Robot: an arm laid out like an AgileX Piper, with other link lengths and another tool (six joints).
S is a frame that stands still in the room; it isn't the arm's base.
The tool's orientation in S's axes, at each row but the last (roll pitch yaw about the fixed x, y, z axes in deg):
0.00, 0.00, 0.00
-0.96, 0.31, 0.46
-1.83, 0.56, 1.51
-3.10, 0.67, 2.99
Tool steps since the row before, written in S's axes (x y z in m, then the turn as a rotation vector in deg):
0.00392, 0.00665, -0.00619, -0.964, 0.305, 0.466
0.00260, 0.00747, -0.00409, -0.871, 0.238, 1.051
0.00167, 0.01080, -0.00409, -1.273, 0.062, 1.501
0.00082, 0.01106, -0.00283, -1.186, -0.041, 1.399
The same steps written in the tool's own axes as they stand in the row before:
0.00392, 0.00665, -0.00619, -0.964, 0.305, 0.466
0.00268, 0.00752, -0.00395, -0.875, 0.227, 1.050
0.00199, 0.01088, -0.00373, -1.286, 0.048, 1.491
0.00143, 0.01114, -0.00221, -1.203, -0.054, 1.384

